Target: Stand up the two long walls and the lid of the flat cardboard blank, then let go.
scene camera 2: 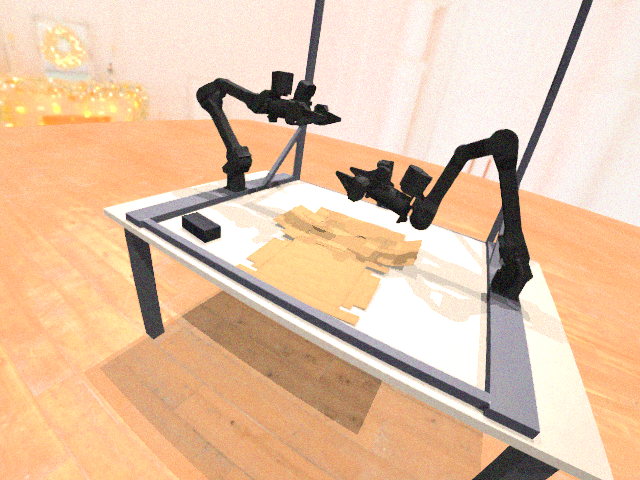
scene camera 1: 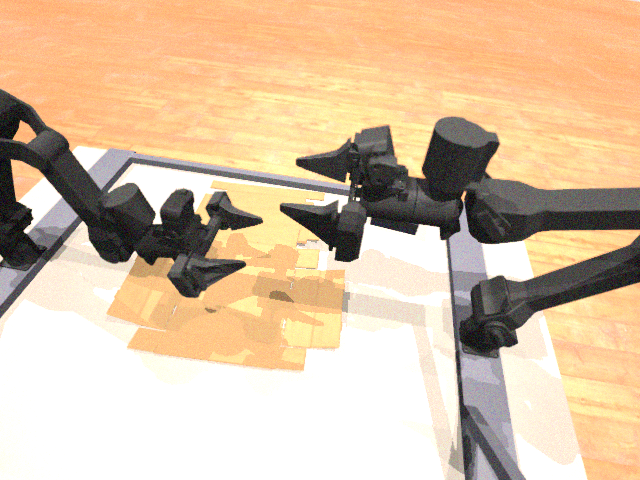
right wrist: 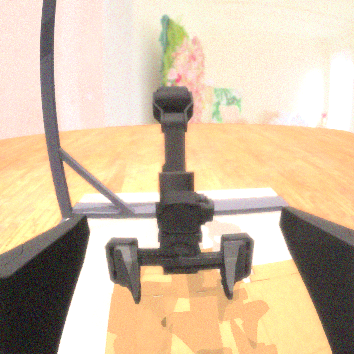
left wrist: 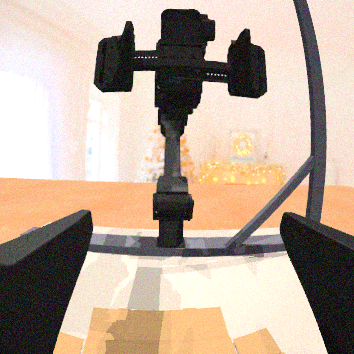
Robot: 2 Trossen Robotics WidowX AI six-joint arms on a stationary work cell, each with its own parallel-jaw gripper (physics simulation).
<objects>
my left gripper: open, holds nothing
my right gripper: open, holds nothing
a black block: on the table
</objects>
